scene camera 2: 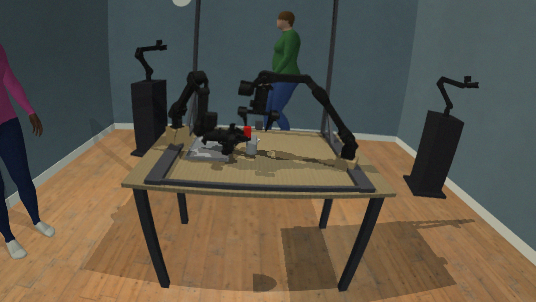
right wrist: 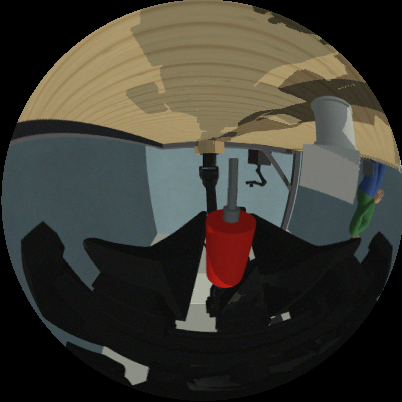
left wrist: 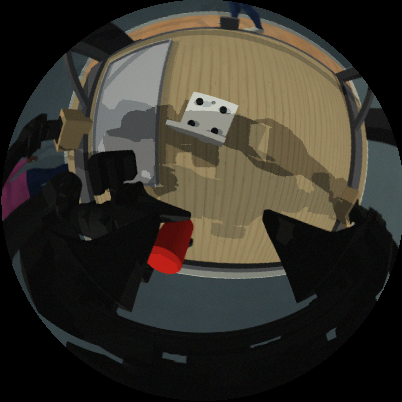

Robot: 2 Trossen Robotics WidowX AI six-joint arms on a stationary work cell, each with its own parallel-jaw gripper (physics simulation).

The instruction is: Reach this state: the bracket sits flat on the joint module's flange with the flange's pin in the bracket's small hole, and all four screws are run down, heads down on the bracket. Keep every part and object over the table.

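Pixels of known places: left gripper, fingertip midpoint: (scene camera 2: 255, 130) (left wrist: 212, 216); right gripper, fingertip midpoint: (scene camera 2: 250, 137) (right wrist: 226, 216) (left wrist: 191, 229); left arm's base at its link origin: (scene camera 2: 347, 157) (right wrist: 208, 153) (left wrist: 353, 211); right arm's base at its link origin: (scene camera 2: 177, 126) (left wrist: 57, 128).
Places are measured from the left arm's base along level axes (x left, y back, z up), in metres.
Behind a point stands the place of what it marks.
Observation:
The light grey L-shaped bracket (left wrist: 212, 119) @[x 0.161, y -0.459, z 0.010 m] (right wrist: 330, 172) @[x 0.197, y -0.461, z 0.032 m] sits on the grey cylindrical joint module (scene camera 2: 251, 147) @[x 0.185, y -0.453, z -0.018 m] (right wrist: 333, 122) @[x 0.190, y -0.465, z -0.023 m]. In the left wrist view its flat face shows four dark round spots and a smaller hole; I cannot tell whether the spots are screw heads or empty holes. The pin and the bracket's seating cannot be made out. My right gripper (scene camera 2: 243, 139) @[x 0.281, y -0.394, z 0.078 m] (right wrist: 226, 216) @[x 0.281, y -0.394, z 0.078 m] is shut on the red handle of a screwdriver (scene camera 2: 247, 131) @[x 0.304, y -0.397, z 0.112 m] (left wrist: 172, 245) @[x 0.274, y -0.408, z 0.121 m] (right wrist: 232, 185) @[x 0.293, y -0.408, z 0.047 m], held above the table near the module. My left gripper (scene camera 2: 259, 126) @[x 0.242, y -0.395, z 0.101 m] (left wrist: 212, 216) @[x 0.242, y -0.395, z 0.101 m] is open and empty, pointing down, higher than the bracket.
A grey tray (scene camera 2: 192, 155) @[x 0.397, y -0.668, z -0.054 m] (left wrist: 132, 77) @[x 0.140, y -0.725, z -0.052 m] lies left of the module, partly behind the right arm, with a small pale object (left wrist: 145, 174) @[x 0.324, y -0.526, z -0.052 m] in it. A dark frame rail (scene camera 2: 260, 187) @[x 0.447, y -0.224, z -0.039 m] runs along the table's near edge. Two people stand away from the table.

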